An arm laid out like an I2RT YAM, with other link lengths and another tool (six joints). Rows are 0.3 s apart.
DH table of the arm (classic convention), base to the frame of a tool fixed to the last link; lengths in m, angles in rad. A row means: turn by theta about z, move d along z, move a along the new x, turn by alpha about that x. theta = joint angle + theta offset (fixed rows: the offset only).
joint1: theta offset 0, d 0.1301, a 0.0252, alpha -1.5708
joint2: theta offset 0, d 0, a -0.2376, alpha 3.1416
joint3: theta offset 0.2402, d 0, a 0.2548, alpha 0
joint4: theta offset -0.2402, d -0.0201, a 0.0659, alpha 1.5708
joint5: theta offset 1.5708, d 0.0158, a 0, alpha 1.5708
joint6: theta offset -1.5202, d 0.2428, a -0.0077, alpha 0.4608
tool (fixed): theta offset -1.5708, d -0.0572, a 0, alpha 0
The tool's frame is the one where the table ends.
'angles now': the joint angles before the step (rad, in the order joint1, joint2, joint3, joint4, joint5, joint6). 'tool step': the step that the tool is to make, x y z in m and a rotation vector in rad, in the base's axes. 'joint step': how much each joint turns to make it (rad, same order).
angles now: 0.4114, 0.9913, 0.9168, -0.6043, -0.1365, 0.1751
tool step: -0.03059, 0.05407, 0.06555, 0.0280, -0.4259, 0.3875
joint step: 0.0929, -0.2449, -0.1415, 0.2277, -0.1782, -0.2923
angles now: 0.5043, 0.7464, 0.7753, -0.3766, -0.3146, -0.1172
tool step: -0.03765, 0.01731, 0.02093, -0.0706, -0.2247, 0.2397
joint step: 0.0095, -0.1206, -0.0411, -0.0157, -0.1665, -0.2535
